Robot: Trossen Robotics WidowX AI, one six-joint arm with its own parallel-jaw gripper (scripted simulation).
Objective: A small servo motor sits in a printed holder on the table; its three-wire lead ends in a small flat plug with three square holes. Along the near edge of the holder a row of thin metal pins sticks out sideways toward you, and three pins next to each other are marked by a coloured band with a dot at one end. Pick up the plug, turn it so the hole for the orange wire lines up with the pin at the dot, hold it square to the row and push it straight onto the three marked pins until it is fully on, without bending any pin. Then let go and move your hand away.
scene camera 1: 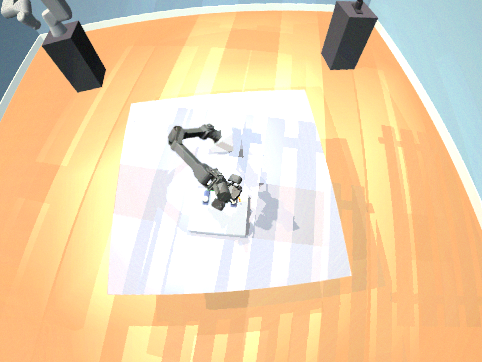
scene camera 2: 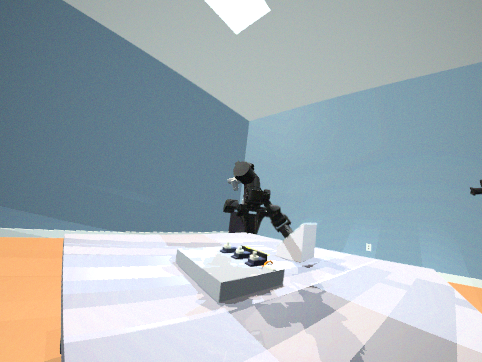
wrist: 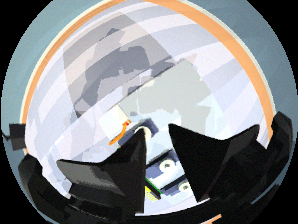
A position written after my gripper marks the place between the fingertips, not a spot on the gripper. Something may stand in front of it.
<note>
In view: my gripper (scene camera 2: 251,234) and a holder (scene camera 2: 224,278).
My gripper also shows in the wrist view (wrist: 156,130). The holder is seen too in the wrist view (wrist: 179,96).
</note>
